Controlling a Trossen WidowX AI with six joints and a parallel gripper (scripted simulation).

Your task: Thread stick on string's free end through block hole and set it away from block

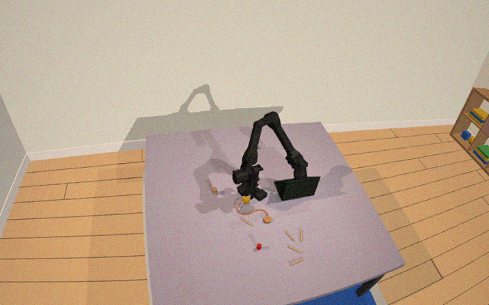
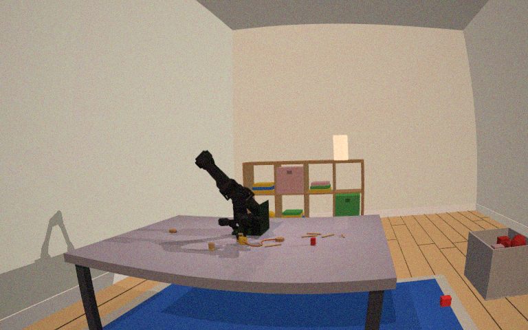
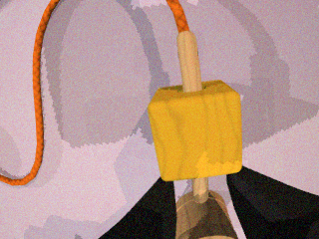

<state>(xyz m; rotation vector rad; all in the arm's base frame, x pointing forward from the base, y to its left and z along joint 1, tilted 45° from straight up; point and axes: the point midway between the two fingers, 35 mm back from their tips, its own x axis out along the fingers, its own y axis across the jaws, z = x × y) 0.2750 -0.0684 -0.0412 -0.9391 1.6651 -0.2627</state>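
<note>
Right now my gripper tip is 20 mm short of the yellow block and 10 mm to the right of it. The rest, counted from my gripper tip: wooden cylinder: 30 mm behind, 10 mm to the right; then red piece: 320 mm to the left, 50 mm ahead.
</note>
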